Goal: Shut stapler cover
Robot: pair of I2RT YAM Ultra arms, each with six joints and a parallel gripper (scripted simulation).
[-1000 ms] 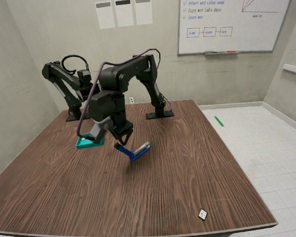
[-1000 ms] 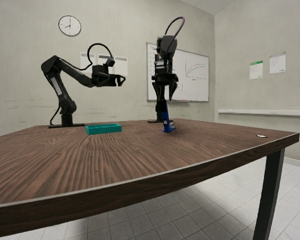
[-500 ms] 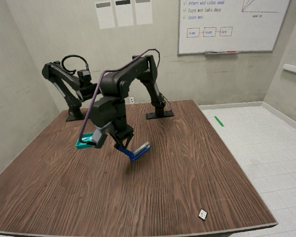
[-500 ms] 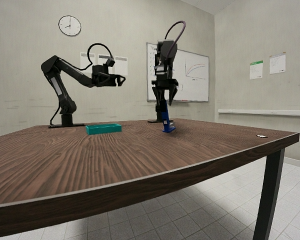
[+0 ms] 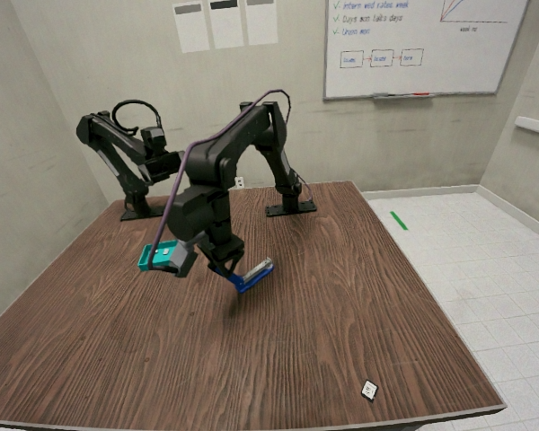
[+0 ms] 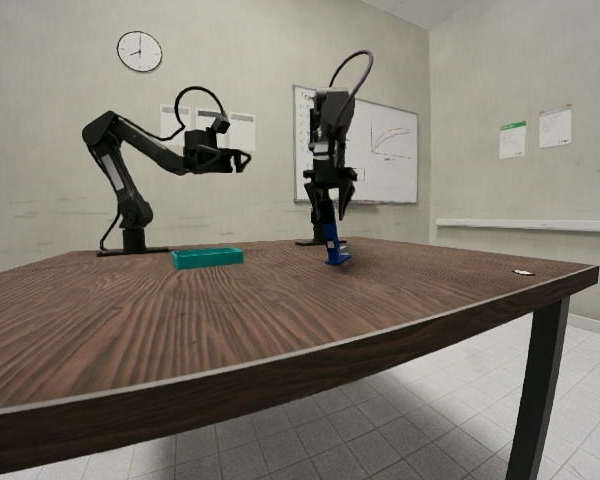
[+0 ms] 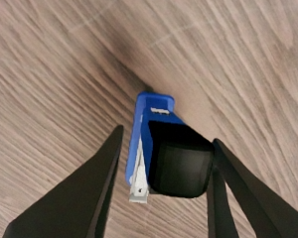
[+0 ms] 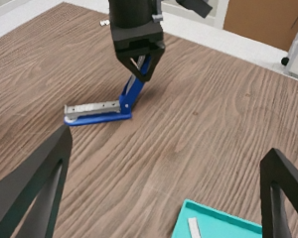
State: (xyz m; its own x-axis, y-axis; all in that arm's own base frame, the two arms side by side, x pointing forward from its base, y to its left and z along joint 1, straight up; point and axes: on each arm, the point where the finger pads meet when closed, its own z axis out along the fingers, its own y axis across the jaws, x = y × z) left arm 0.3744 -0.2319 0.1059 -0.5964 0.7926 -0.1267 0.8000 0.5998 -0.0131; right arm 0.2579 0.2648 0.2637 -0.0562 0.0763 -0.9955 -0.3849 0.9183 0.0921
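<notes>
Now: the stapler 3 cm behind my left hand, 3 cm to the left of it and 6 cm below it. The rest, counted from my left hand: small white tag (21 cm ahead, 30 cm to the left, 10 cm below); then teal tray (15 cm behind, 25 cm to the right, 9 cm below).
</notes>
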